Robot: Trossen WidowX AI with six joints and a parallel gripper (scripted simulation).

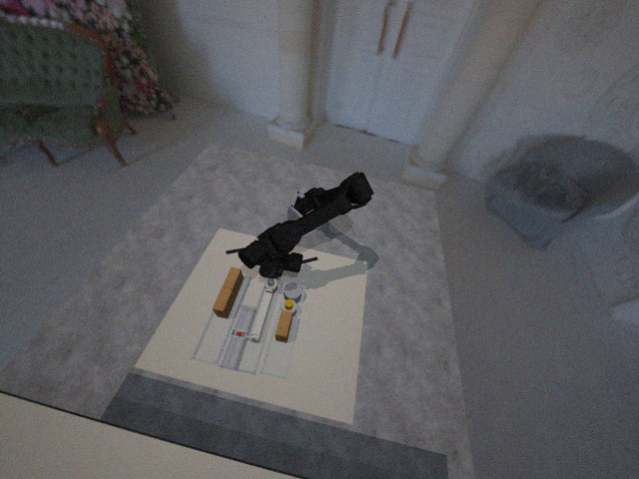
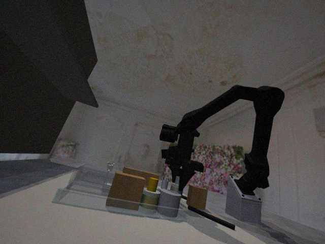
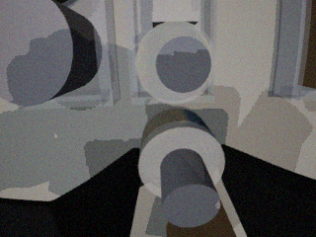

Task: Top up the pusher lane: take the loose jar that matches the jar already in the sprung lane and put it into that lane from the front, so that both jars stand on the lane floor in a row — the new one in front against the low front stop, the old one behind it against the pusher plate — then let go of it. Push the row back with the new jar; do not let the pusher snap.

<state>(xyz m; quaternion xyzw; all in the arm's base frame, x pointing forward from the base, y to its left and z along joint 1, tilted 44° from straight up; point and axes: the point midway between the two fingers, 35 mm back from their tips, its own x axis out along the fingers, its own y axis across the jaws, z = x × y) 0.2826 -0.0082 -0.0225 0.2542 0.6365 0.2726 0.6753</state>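
Right now the large grey cylinder is 8 cm to the left of my gripper tip, 6 cm ahead of it and 2 cm below it. Round my gripper tip: clear lane (20 cm ahead, 3 cm below, 1 cm to the right); red mark (24 cm ahead, 3 cm to the right, 2 cm above).
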